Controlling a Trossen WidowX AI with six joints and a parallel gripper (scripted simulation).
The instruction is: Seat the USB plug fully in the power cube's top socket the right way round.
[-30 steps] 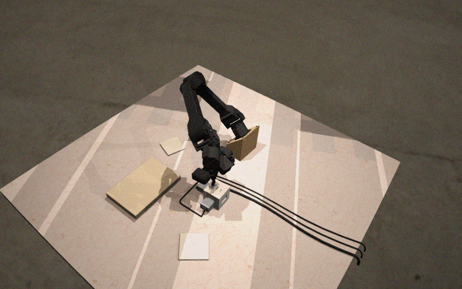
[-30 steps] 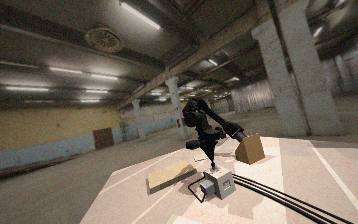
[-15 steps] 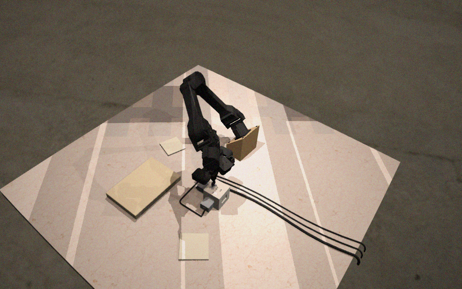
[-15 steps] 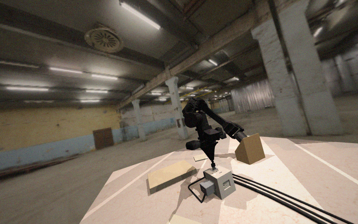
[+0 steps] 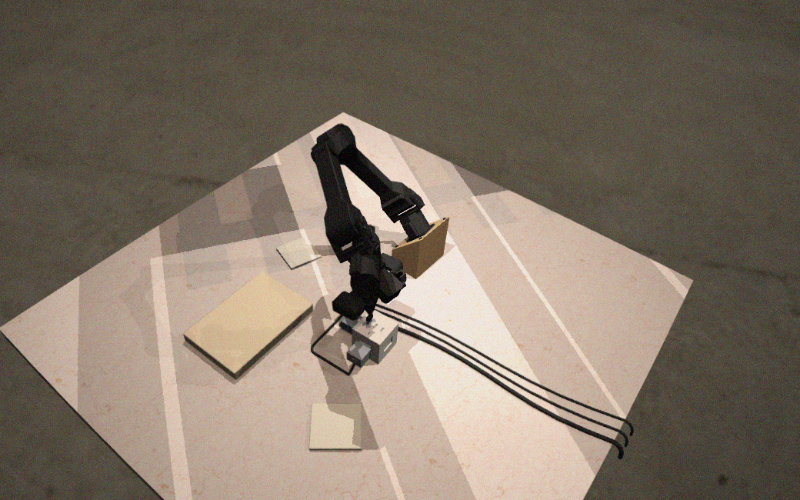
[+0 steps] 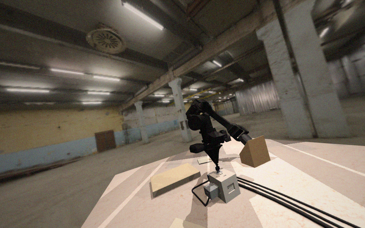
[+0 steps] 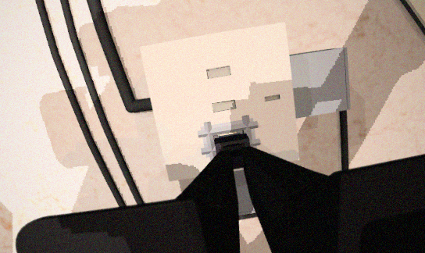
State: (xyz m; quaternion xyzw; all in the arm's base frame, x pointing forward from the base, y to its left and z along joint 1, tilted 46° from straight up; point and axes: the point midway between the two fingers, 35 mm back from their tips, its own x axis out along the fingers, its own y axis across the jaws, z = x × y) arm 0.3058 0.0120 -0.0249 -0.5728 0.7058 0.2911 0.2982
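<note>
My gripper tip is 2 cm above the black usb plug. From my gripper tip the other things lie so: usb socket 5 cm below; tan board 27 cm to the right, 11 cm ahead, 10 cm below.
</note>
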